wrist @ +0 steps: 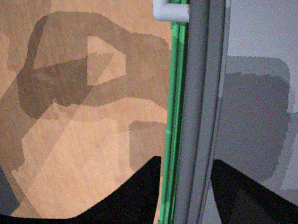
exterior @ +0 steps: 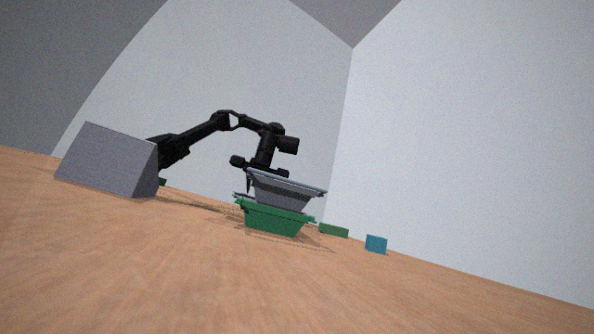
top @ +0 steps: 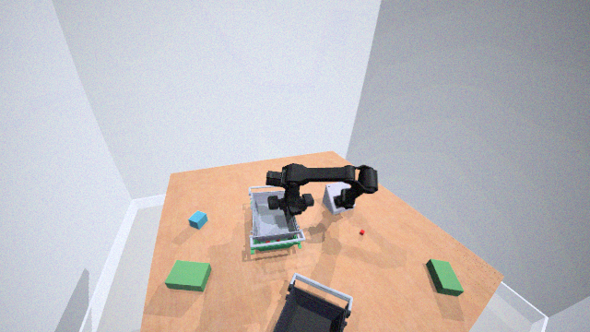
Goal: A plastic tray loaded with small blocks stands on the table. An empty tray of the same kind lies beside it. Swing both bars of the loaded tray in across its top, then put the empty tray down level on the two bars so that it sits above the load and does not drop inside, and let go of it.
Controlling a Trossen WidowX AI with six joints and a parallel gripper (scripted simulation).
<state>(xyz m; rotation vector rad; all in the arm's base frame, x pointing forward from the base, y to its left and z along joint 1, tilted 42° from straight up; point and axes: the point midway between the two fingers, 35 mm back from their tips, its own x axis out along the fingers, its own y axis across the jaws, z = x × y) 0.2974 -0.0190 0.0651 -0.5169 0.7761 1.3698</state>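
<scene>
Right now my gripper tip is 7 cm short of the grey tray, 3 cm below it and 1 cm to the left of it. From my gripper tip the other things lie so: red block 31 cm behind, 15 cm to the left, 7 cm below; blue cube 38 cm ahead, 15 cm to the right, 6 cm below.
</scene>
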